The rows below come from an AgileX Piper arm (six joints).
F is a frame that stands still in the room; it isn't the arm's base.
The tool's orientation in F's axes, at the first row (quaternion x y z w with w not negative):
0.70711 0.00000 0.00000 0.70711
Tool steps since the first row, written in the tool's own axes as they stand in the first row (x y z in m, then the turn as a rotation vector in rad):
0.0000 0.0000 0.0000 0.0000 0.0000 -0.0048
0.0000 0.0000 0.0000 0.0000 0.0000 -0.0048
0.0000 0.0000 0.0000 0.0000 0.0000 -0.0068
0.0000 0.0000 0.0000 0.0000 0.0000 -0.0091
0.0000 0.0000 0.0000 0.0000 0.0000 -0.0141
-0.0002 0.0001 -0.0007 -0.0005 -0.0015 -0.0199
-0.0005 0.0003 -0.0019 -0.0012 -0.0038 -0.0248
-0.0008 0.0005 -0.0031 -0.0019 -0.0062 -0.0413
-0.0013 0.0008 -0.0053 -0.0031 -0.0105 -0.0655
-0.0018 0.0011 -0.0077 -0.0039 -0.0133 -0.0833
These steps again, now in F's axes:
0.0000 0.0000 0.0000 0.0000 0.0048 0.0000
0.0000 0.0000 0.0000 0.0000 0.0048 0.0000
0.0000 0.0000 0.0000 0.0000 0.0068 0.0000
0.0000 0.0000 0.0000 0.0000 0.0091 0.0000
0.0000 0.0000 0.0000 0.0000 0.0141 0.0000
-0.0002 0.0007 0.0001 -0.0005 0.0199 -0.0015
-0.0005 0.0019 0.0003 -0.0012 0.0248 -0.0038
-0.0008 0.0031 0.0005 -0.0019 0.0413 -0.0062
-0.0013 0.0053 0.0008 -0.0031 0.0655 -0.0105
-0.0018 0.0077 0.0011 -0.0039 0.0833 -0.0133

